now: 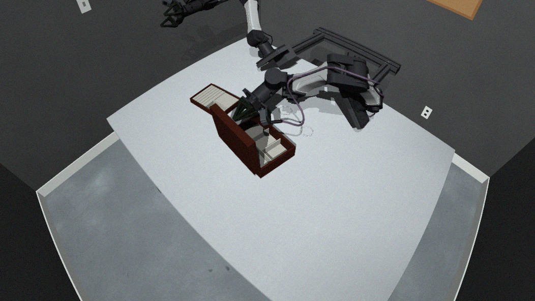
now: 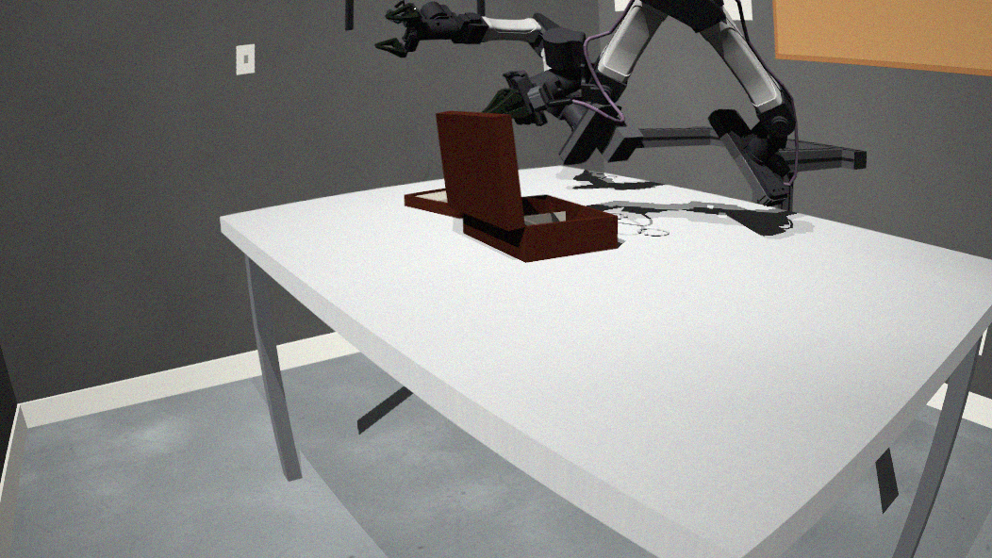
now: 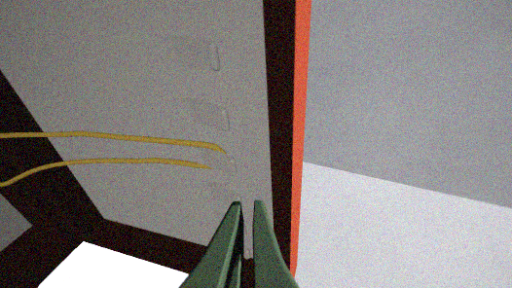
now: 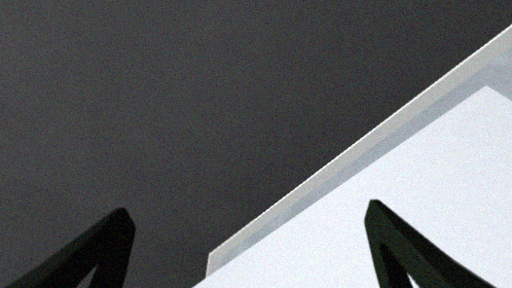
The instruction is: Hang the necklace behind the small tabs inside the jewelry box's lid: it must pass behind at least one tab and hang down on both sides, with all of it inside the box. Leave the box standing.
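Observation:
Right now my left hand is 70 mm past the dark red jewelry box, 20 mm to the right of it and 100 mm above it.

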